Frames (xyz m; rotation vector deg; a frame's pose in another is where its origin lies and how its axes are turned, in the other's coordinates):
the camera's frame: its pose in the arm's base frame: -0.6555 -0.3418 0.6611 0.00 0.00 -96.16
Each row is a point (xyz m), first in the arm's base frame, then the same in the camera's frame.
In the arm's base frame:
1: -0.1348 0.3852 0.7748
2: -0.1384 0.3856 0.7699
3: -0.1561 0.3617 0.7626
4: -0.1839 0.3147 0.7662
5: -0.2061 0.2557 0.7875
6: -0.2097 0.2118 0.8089
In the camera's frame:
1: -0.7787 0.4397 0.1137
2: -0.7787 0.4361 0.1088
3: -0.7530 0.4210 0.1015
4: -0.7033 0.3984 0.1051
5: -0.6423 0.3827 0.1264
6: -0.5982 0.3838 0.1478

